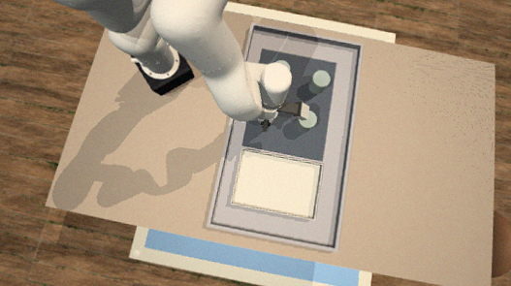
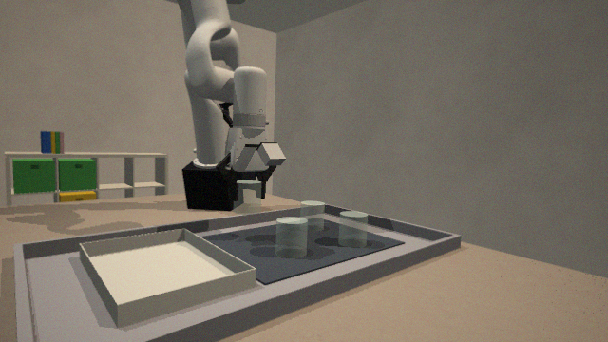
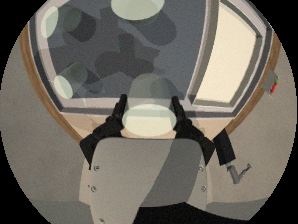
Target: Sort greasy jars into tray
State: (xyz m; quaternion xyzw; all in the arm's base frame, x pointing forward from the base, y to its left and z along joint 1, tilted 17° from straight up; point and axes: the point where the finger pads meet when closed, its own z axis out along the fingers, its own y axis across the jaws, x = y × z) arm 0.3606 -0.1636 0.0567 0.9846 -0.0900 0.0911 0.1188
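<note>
My gripper is now 4 cm short of the cream tray, 24 cm to the left of it and 10 cm above it. From my hand the other things lie so: dark drying mat (10 cm ahead, 8 cm to the left, 11 cm below); then rimmed steel table top (10 cm ahead, 3 cm to the right, 11 cm below).
</note>
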